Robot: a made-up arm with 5 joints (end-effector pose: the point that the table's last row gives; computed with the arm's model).
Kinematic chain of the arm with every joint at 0, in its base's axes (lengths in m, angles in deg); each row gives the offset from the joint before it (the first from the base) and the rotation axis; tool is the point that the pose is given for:
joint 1: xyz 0 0 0.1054 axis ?
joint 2: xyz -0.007 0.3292 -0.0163 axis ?
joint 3: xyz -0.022 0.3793 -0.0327 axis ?
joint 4: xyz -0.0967 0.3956 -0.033 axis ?
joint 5: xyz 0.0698 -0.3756 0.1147 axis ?
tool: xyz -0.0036 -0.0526 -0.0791
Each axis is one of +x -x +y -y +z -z.
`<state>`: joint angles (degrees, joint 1 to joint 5).
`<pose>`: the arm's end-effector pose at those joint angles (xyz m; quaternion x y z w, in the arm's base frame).
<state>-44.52 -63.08 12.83 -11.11 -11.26</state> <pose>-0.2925 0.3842 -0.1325 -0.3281 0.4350 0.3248 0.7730</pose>
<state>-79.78 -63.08 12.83 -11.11 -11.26</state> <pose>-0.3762 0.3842 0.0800 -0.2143 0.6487 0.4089 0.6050</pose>
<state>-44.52 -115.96 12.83 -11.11 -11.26</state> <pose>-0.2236 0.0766 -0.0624 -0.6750 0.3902 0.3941 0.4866</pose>
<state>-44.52 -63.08 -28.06 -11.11 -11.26</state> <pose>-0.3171 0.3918 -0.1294 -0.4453 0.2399 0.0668 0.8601</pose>
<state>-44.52 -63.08 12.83 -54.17 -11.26</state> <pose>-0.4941 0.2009 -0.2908 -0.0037 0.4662 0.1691 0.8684</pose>
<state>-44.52 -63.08 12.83 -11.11 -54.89</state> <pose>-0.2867 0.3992 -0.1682 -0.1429 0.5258 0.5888 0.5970</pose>
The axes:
joint 1: -y
joint 2: +x
joint 3: +z
joint 4: -x
joint 5: -z

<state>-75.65 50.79 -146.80 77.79 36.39</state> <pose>0.3441 0.1391 -0.0229 0.5584 -0.7137 0.1763 0.3843</pose>
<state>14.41 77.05 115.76 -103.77 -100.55</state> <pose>-0.4525 0.7977 0.0805 -0.4208 0.2018 -0.5811 0.6668</pose>
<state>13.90 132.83 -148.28 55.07 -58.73</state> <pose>0.0710 -0.0225 0.0613 0.5959 0.7282 0.2359 0.2428</pose>
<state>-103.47 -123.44 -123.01 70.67 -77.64</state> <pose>-0.3923 0.4836 -0.0162 -0.8905 0.3470 0.0792 0.2833</pose>
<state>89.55 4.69 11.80 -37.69 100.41</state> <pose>0.2370 0.7973 -0.0196 0.6049 -0.2621 -0.3148 0.6829</pose>
